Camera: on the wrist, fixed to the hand. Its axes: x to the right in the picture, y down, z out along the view.
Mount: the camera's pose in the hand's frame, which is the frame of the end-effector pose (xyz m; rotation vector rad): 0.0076 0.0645 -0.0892 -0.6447 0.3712 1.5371
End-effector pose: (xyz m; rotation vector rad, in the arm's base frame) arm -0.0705 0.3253 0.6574 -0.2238 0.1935 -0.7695
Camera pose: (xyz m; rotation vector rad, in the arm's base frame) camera -0.0449 0.3534 0.5538 -0.4428 0.8382 0.8228
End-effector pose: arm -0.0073 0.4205 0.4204 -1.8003 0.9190 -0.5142
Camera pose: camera -0.0879 0.3489 0.3968 -0.9504 2.5123 0.5253
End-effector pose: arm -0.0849 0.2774 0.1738 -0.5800 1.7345 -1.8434
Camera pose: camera -0.1419 0.3389 0.1021 0.8087 1.9749 -0.2908
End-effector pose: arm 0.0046 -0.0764 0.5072 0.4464 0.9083 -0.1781
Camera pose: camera -0.0335 0.0213 0.4730 0.4627 0.7073 1.5950
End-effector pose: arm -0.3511 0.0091 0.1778 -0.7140 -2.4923 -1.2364
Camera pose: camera -0.3209 -0.0267 0.2777 -1.7656 -0.6297 -1.1735
